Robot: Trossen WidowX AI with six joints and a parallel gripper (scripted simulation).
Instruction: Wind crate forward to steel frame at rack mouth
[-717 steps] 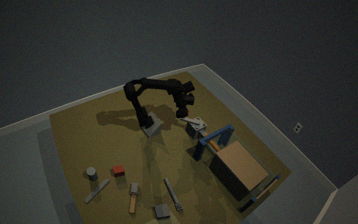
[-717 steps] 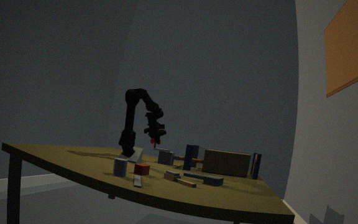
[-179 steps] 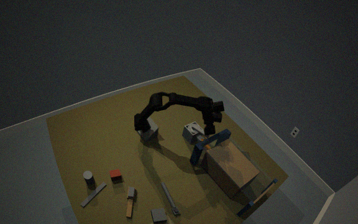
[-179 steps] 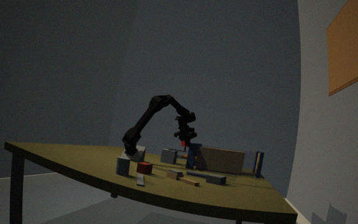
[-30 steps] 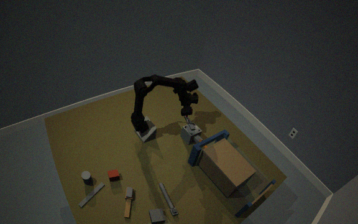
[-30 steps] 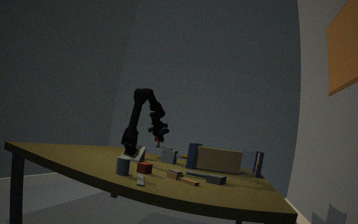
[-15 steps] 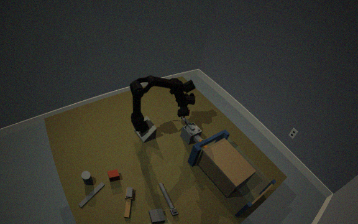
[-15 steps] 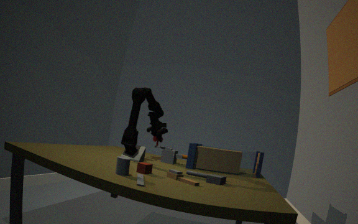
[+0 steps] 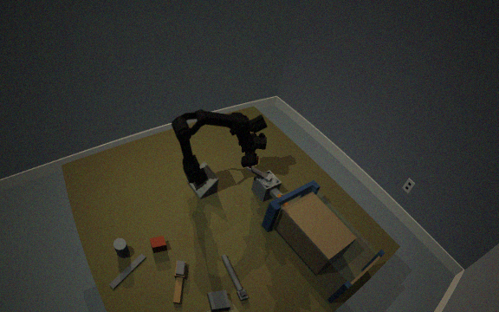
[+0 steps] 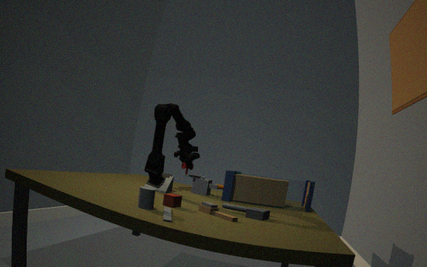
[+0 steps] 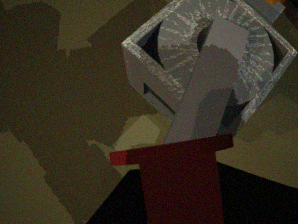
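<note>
My gripper tip is 20 mm short of the grey crank handle and 30 mm above it. Also, from my gripper tip: wooden-handled tool 370 mm ahead, 510 mm to the right, 110 mm below; grey winch 60 mm ahead, 30 mm to the left, 100 mm below; red grip 10 mm behind, 10 mm to the right.
</note>
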